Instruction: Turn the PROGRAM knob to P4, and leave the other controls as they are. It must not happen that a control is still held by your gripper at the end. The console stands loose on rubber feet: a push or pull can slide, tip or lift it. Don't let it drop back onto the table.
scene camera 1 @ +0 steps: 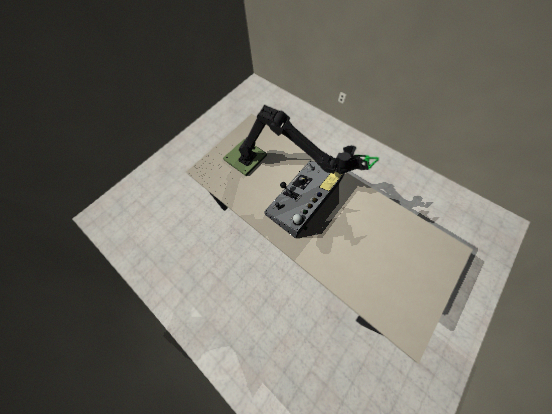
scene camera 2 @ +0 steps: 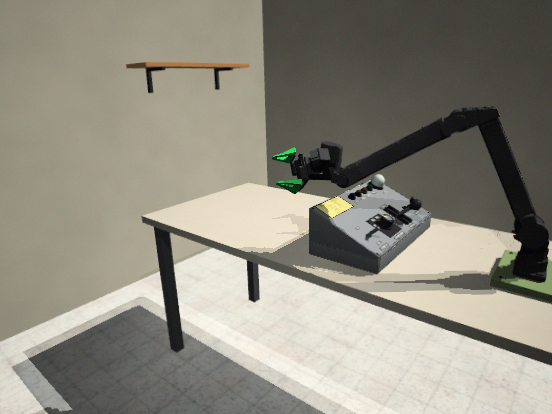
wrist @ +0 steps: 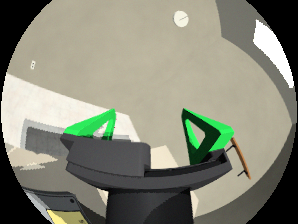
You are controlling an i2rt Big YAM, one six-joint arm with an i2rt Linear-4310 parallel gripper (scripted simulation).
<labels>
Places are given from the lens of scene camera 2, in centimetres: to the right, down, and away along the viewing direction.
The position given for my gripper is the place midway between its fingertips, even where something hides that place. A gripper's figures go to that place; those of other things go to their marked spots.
my gripper [scene camera 2: 274, 170]: 0, -12, 124
grey console [scene camera 2: 339, 227]: 20, 7, 124
</labels>
